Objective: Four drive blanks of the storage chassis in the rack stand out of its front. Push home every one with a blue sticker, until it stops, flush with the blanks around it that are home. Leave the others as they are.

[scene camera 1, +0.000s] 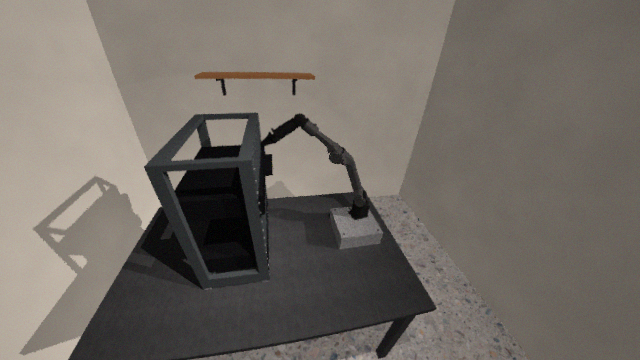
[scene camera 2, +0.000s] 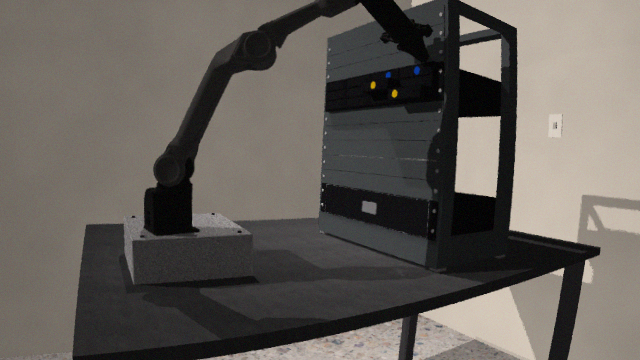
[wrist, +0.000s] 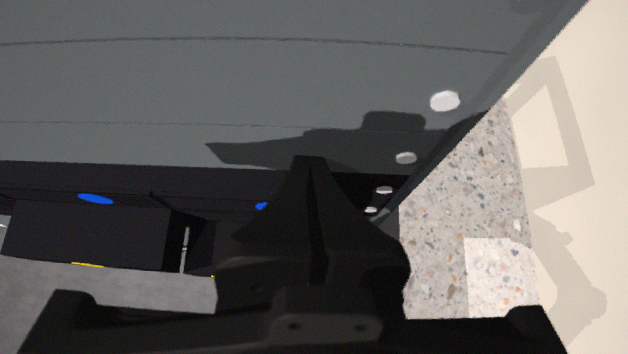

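Observation:
My gripper (scene camera 1: 264, 143) (scene camera 2: 426, 59) (wrist: 307, 173) is shut and empty, its fingertips at the upper right of the storage chassis (scene camera 2: 345, 95) (wrist: 100, 175), in front of the right blue-stickered blank (scene camera 2: 417, 70) (wrist: 261, 205). A finger hides part of that blank and its sticker; it looks about flush. I cannot tell whether the fingertips touch it. The left blue-stickered blank (scene camera 2: 388, 75) (wrist: 95, 199) looks flush. Below it, a yellow-stickered blank (scene camera 2: 373, 85) (wrist: 90, 232) stands well out. The other yellow-stickered blank (scene camera 2: 394, 93), lower right, stands out too, partly hidden behind the gripper in the wrist view.
The rack (scene camera 1: 179, 225) (scene camera 2: 445, 150) stands on the dark table (scene camera 1: 320, 295) (scene camera 2: 310, 295), with grey panels (wrist: 200, 80) above the chassis. The arm's pale base block (scene camera 1: 357, 230) (scene camera 2: 192, 260) stands in front of the rack. A wooden shelf (scene camera 1: 255, 76) hangs on the back wall.

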